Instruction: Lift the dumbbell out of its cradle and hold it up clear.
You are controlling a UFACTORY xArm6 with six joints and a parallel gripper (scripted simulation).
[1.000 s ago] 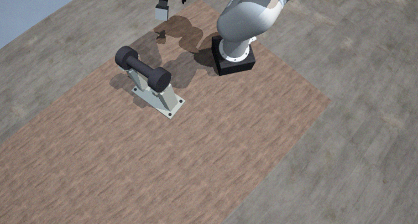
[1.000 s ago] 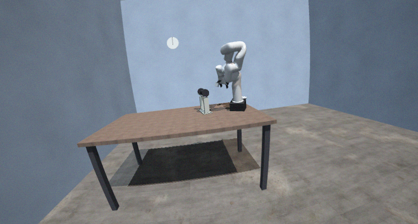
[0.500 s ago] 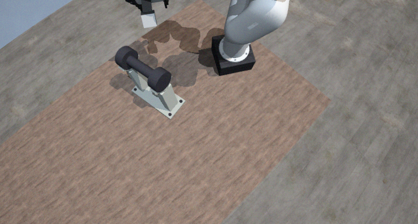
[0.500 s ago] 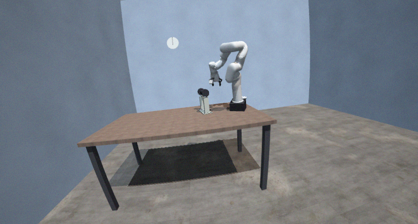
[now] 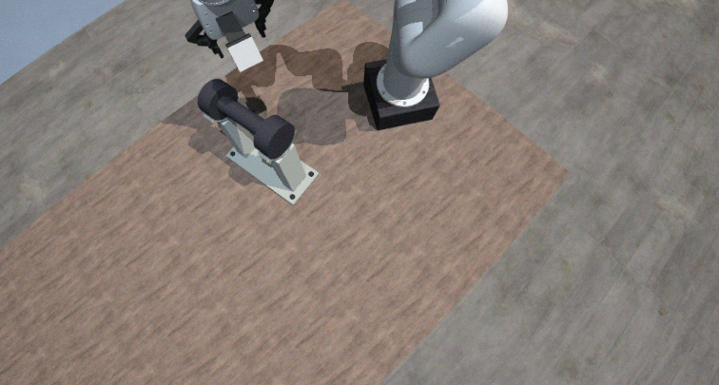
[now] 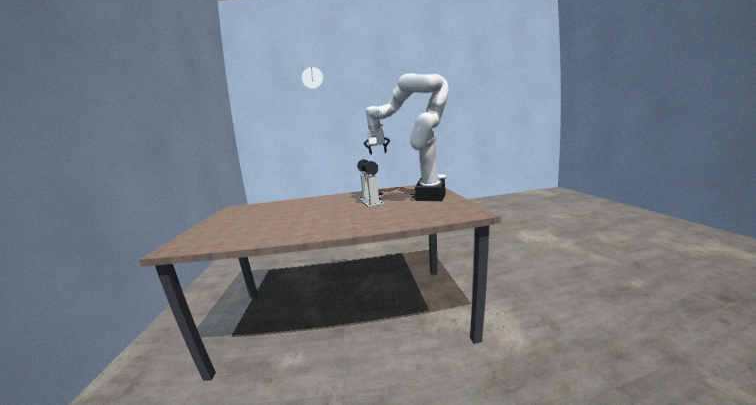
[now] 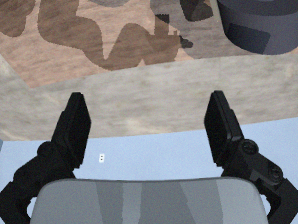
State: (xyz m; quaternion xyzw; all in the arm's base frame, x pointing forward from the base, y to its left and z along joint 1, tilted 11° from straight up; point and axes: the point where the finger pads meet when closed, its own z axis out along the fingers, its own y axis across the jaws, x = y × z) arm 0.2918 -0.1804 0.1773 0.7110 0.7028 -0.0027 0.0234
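Right now my hand is 60 mm short of the dumbbell, 120 mm to the right of it and 70 mm above it. Round my hand: pale cradle (60 mm ahead, 120 mm to the left, 200 mm below).
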